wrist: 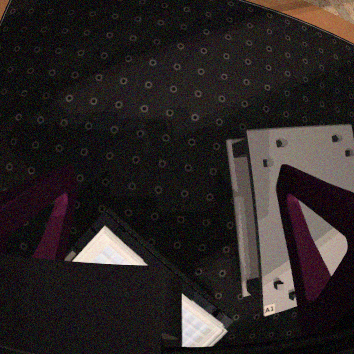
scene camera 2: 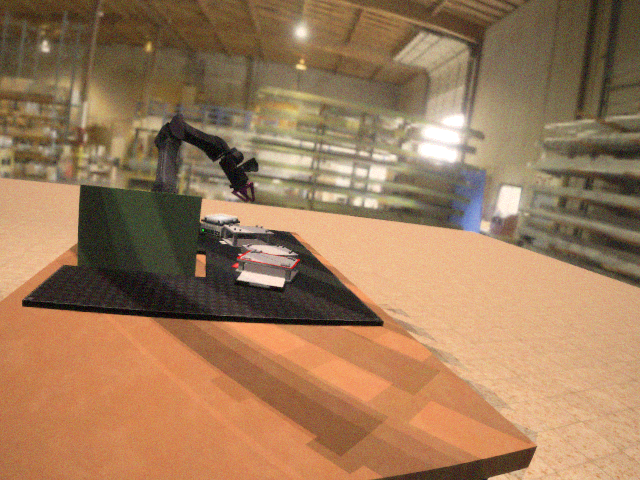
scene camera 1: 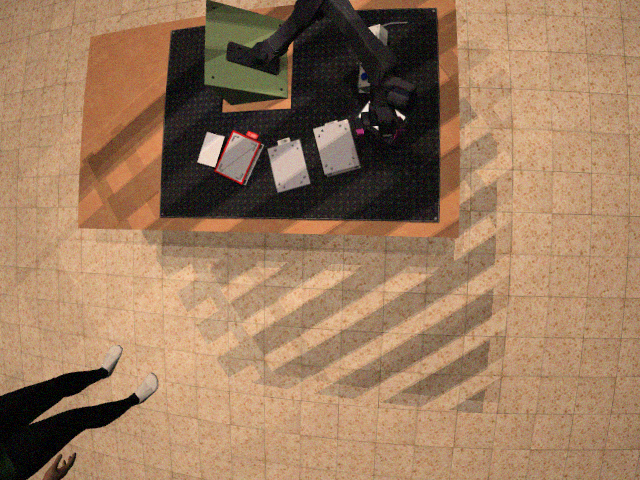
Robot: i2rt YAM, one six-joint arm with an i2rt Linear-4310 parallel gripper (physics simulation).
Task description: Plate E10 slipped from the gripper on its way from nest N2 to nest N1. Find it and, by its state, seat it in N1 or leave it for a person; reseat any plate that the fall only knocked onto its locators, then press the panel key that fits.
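Pixels of known places: gripper, fingertip midpoint: (wrist: 176, 175) (scene camera 2: 250, 201) (scene camera 1: 378, 144); arm's base, link origin: (scene camera 2: 154, 228) (scene camera 1: 253, 59).
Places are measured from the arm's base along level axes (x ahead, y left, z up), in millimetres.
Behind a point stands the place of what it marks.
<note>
My gripper (scene camera 1: 378, 133) {y 442, x 326, z 60 mm} (scene camera 2: 246, 198) {y 442, x 326, z 60 mm} (wrist: 176, 175) {y 442, x 326, z 60 mm} is open, its magenta fingers apart with nothing between them. It is above the mat, to the right of nest N1 in scene camera 1. A white gridded plate (scene camera 1: 364, 109) {y 392, x 192, z -13 mm} (wrist: 106, 248) {y 473, x 272, z -13 mm} with a dark edge lies below it, partly hidden by the gripper body. No E10 label is readable. Nest N1 (scene camera 1: 336, 148) {y 301, x 321, z -28 mm} (wrist: 267, 220) {y 349, x 306, z -28 mm} is a grey block with small dark locators and an A1 tag; no plate shows on it. Nest N2 (scene camera 1: 288, 166) {y 129, x 377, z -61 mm} is a similar pale block beside it. A panel (scene camera 1: 363, 77) {y 386, x 79, z -15 mm} with a blue key is partly hidden behind the arm.
A red-rimmed grey block (scene camera 1: 238, 157) {y -53, x 345, z -45 mm} (scene camera 2: 268, 259) {y -65, x 339, z -45 mm} stands left of N2, with a flat white rectangle (scene camera 1: 210, 149) {y -179, x 307, z -71 mm} (scene camera 2: 261, 279) {y -181, x 306, z -71 mm} beside it. A green board (scene camera 1: 242, 82) {y -23, x 97, z 29 mm} (scene camera 2: 139, 229) {y -130, x -23, z 21 mm} rises at the back left of the black mat (scene camera 1: 206, 201) {y -193, x 502, z -85 mm} (scene camera 2: 129, 294) {y -323, x -7, z -85 mm}. A white box (scene camera 1: 379, 33) {y 438, x -75, z -3 mm} is behind the arm.
</note>
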